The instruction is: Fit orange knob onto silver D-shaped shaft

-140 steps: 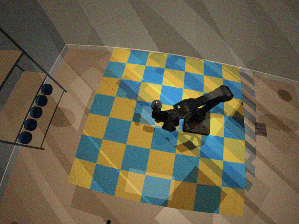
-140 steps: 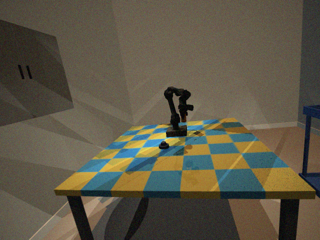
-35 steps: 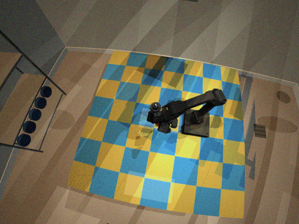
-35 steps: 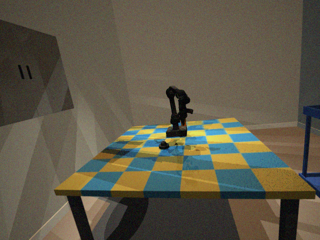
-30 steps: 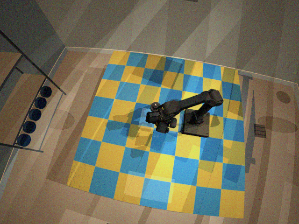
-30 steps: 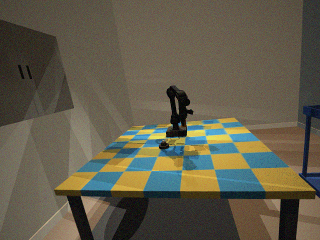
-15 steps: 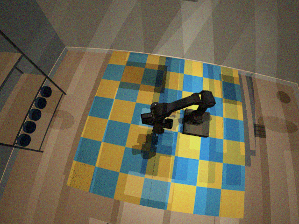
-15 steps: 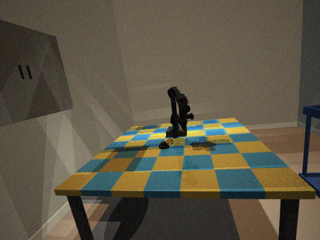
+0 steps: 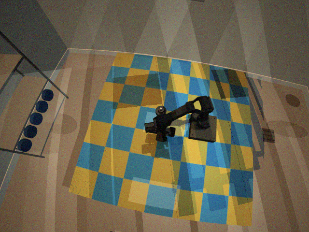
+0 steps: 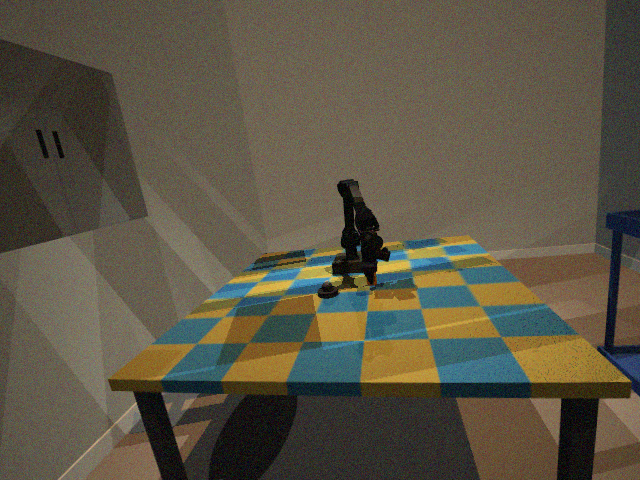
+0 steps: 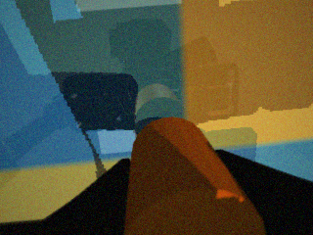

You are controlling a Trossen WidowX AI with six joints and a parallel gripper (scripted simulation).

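The orange knob lies 30 mm above my gripper tip. Also, from my gripper tip: dark round pedestal 40 mm ahead, 180 mm to the right.
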